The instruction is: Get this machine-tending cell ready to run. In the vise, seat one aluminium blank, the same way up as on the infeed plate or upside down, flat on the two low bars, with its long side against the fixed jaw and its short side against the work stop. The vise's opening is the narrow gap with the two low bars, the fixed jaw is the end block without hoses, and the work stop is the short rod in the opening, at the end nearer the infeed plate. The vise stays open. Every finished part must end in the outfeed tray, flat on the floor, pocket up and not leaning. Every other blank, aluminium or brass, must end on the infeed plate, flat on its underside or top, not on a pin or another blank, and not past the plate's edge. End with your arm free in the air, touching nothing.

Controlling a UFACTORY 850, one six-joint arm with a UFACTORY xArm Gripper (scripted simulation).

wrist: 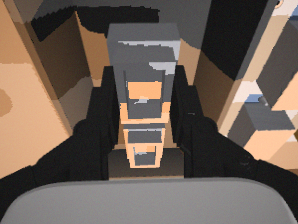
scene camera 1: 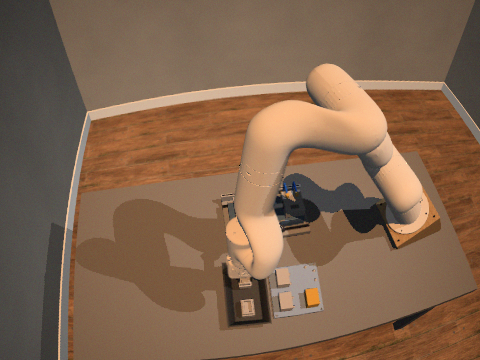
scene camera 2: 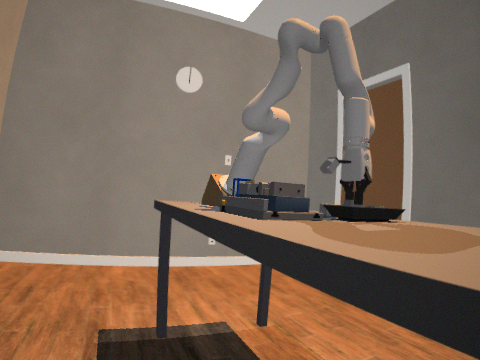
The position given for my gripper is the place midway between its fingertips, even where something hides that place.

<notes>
In view: my gripper (scene camera 2: 353, 204), a finished part (wrist: 144, 141) and a finished part (wrist: 144, 55).
My gripper also shows in the wrist view (wrist: 144, 82).
</notes>
